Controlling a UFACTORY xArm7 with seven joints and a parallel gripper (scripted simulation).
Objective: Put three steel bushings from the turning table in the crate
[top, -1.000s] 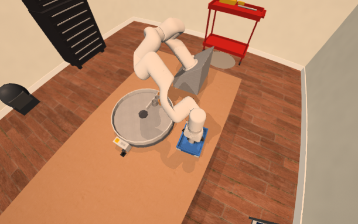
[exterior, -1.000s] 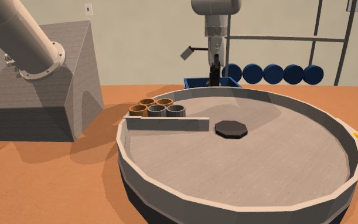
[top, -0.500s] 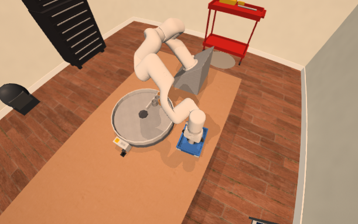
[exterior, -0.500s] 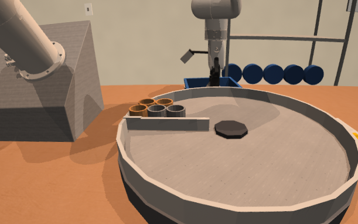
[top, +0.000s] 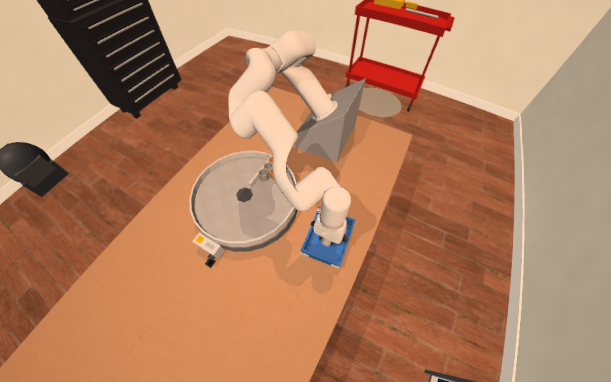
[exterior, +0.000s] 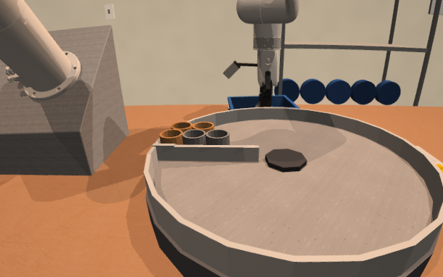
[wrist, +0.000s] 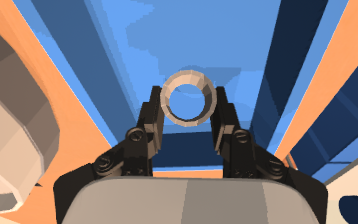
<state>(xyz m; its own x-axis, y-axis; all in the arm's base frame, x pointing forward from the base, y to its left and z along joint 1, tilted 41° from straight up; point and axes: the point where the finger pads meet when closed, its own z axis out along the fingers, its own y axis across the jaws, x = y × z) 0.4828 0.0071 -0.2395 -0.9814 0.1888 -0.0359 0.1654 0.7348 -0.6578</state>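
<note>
The blue crate lies 1 cm behind my hand and 2 cm below it. From my hand the other things lie so: round grey turning table: 6 cm behind, 36 cm to the right.
</note>
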